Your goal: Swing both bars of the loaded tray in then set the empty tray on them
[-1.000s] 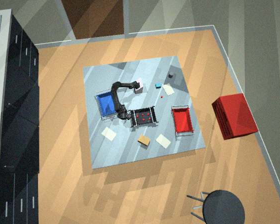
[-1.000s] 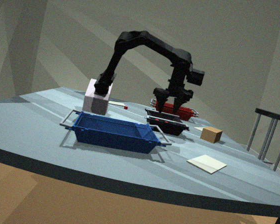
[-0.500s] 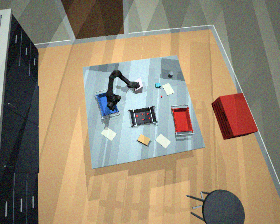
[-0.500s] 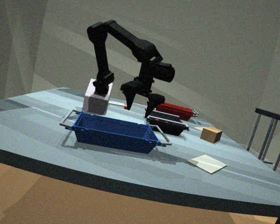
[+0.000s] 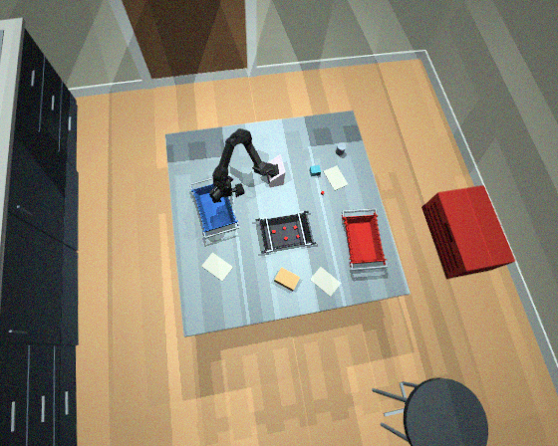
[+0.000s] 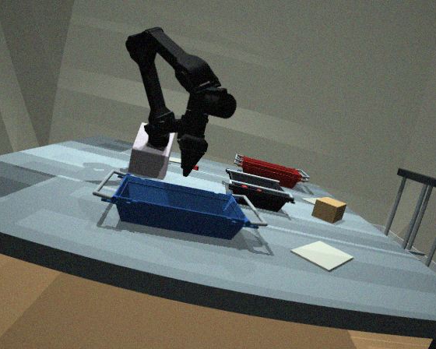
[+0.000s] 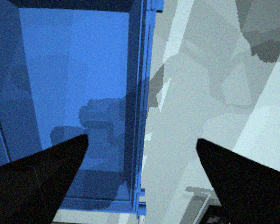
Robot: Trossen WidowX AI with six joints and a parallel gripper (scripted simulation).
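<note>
The blue tray lies 90 mm to the right of my gripper tip, 50 mm below it and 10 mm ahead of it. The rest, counted from my gripper tip: red cube (580 mm to the left, 90 mm below); cyan block (560 mm to the left, 150 mm behind, 70 mm below); brown box (510 mm ahead, 270 mm to the left, 70 mm below).
</note>
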